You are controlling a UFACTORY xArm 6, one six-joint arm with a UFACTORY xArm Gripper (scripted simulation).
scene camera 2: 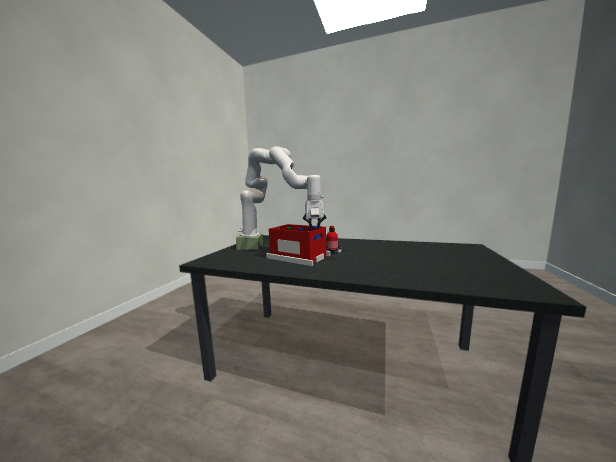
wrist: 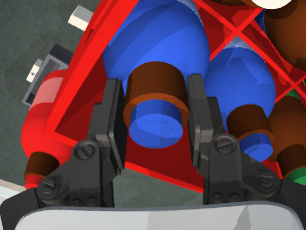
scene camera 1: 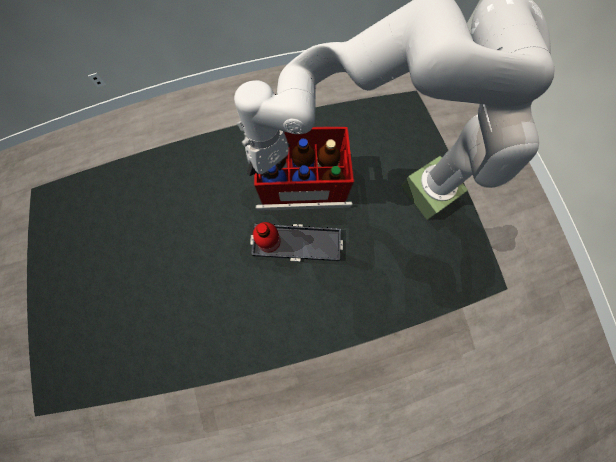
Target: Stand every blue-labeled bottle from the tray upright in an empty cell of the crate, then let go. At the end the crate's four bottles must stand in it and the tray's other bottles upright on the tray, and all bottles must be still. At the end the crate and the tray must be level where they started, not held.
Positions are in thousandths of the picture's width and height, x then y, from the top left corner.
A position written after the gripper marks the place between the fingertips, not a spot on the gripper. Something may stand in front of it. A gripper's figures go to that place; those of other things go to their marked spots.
Labels:
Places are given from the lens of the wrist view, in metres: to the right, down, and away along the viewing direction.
gripper (wrist: 508, 415): 0.00, -0.01, 0.14
red-labeled bottle (wrist: 149, 672): -0.11, 0.04, 0.24
blue-labeled bottle (wrist: 498, 241): 0.00, -0.03, 0.13
crate (wrist: 283, 280): -0.03, -0.02, 0.10
The marked spots on the red-labeled bottle and the blue-labeled bottle are 0.17 m apart.

